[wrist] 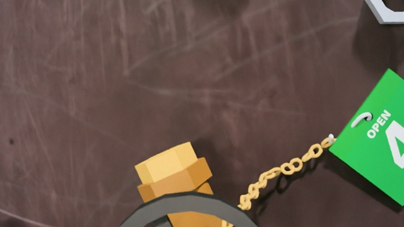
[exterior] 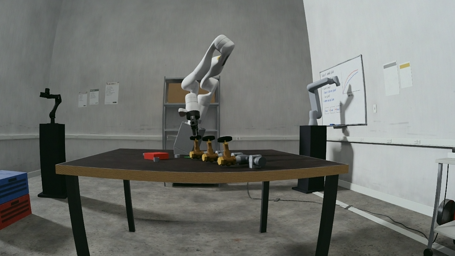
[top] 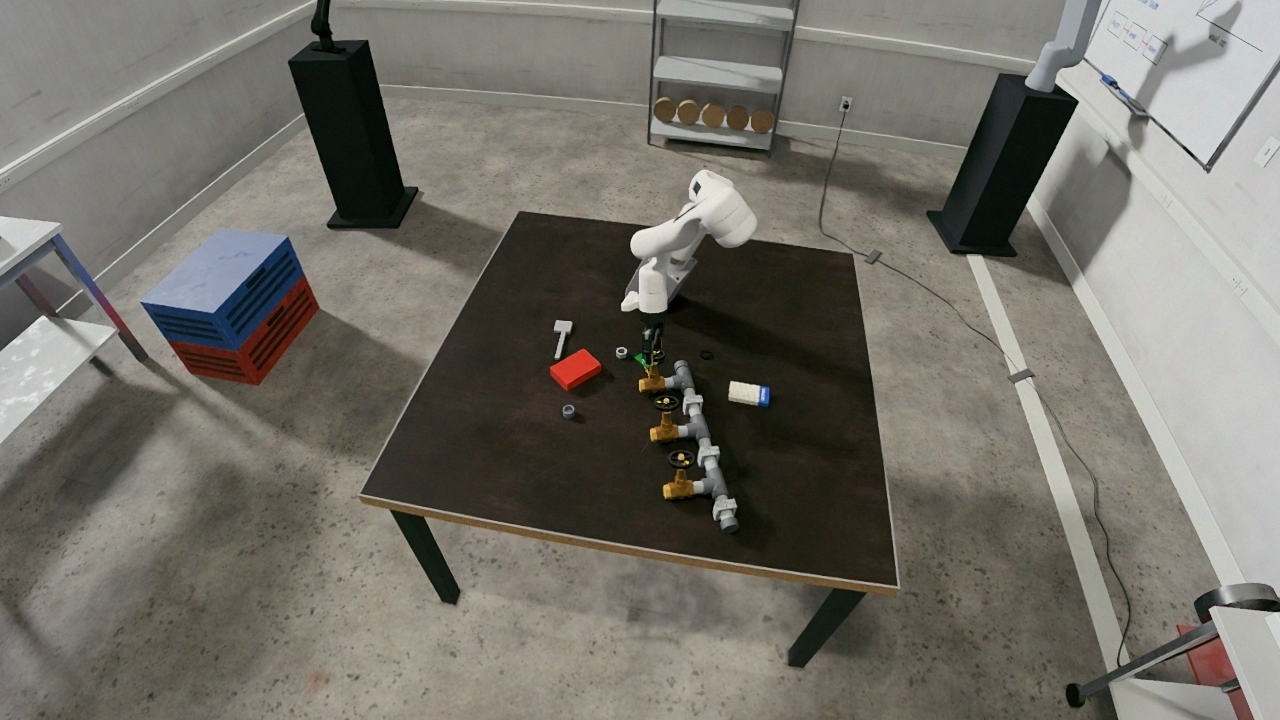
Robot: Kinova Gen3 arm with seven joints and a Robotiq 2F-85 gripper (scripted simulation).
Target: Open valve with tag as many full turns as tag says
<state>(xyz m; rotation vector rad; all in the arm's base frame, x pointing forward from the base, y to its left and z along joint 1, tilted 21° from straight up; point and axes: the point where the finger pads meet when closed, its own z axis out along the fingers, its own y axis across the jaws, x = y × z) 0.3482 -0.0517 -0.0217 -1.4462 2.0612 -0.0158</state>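
My hand is 11 cm above the green tag, 9 cm past it and 2 cm to the left of it. The rest, counted from my hand: white-and-blue box (27 cm to the left, 11 cm below, 4 cm ahead); then red block (22 cm to the right, 10 cm below, 3 cm behind); then small grey ring (22 cm to the right, 12 cm ahead, 11 cm below).
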